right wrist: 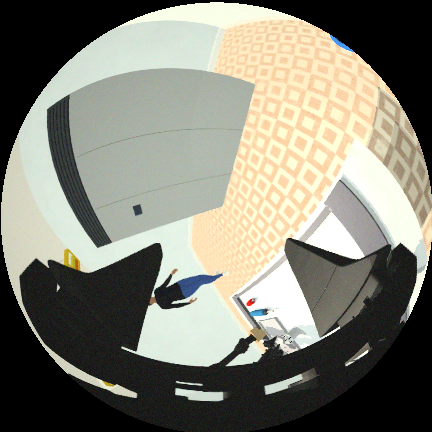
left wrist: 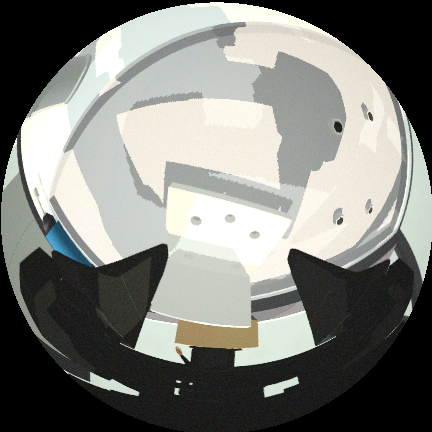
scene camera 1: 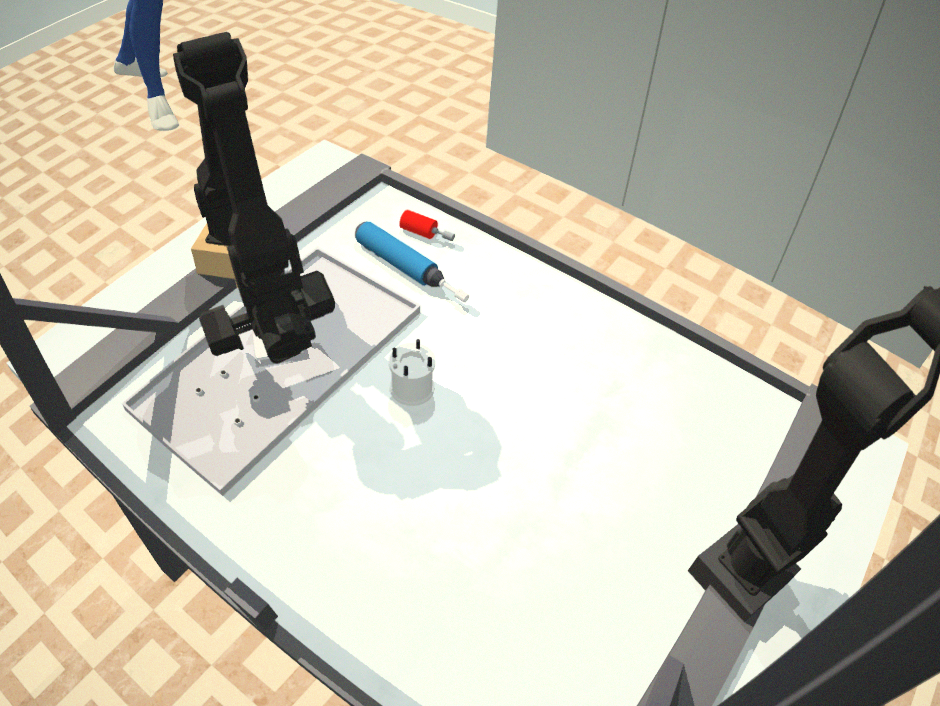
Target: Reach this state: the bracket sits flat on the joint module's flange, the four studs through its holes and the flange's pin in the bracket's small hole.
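Where they show: left gripper, between the fingertips: [right wrist: 277, 339] [left wrist: 230, 253]; right gripper, between the fingertips: [right wrist: 224, 247] [scene camera 1: 936, 253]; left arm's base, origin of its link: [right wrist: 252, 336] [left wrist: 214, 347]; right arm's base, origin of its link: [scene camera 1: 750, 562].
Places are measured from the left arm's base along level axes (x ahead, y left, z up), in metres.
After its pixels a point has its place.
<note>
The white L-shaped bracket [left wrist: 215, 231] @(x 0.139, y -0.161, z -0.058 m) rests in the tray [scene camera 1: 364, 296] @(x 0.232, y -0.031, z -0.070 m) [left wrist: 165, 130] @(x 0.196, y -0.186, z -0.070 m), its holed plate low and a grey plate rising toward the camera. In scene camera 1 my left gripper [scene camera 1: 269, 315] [left wrist: 230, 253] @(x 0.118, y -0.151, z -0.059 m) hides most or all of it. That gripper is open and empty above the bracket, its fingers apart on either side of the rising plate in the left wrist view. The grey joint module [scene camera 1: 411, 384] @(x 0.349, y -0.217, z -0.031 m) stands upright on the table right of the tray, black studs pointing up and no bracket on it. The flange's pin cannot be made out. My right gripper [right wrist: 224, 247] @(x 0.996, y -0.105, z 0.259 m) is open, away from the table.
Several small nuts [scene camera 1: 223, 373] @(x 0.071, y -0.230, z -0.065 m) [left wrist: 338, 126] @(x 0.133, y -0.260, z -0.065 m) are spread over the tray. A blue screwdriver [scene camera 1: 395, 253] @(x 0.265, y 0.044, z -0.039 m) [left wrist: 67, 245] @(x 0.278, y 0.028, z -0.056 m) [right wrist: 260, 312] @(x 0.319, y 0.037, z -0.035 m) and a red one [scene camera 1: 418, 224] @(x 0.283, y 0.132, z -0.046 m) [right wrist: 251, 302] @(x 0.304, y 0.128, z -0.051 m) lie behind the module. A tan block [scene camera 1: 215, 258] @(x -0.008, y -0.050, z -0.014 m) [left wrist: 217, 333] @(x 0.039, y -0.050, z -0.021 m) [right wrist: 257, 334] @(x 0.050, y -0.015, z -0.021 m) is at the left arm's base.
</note>
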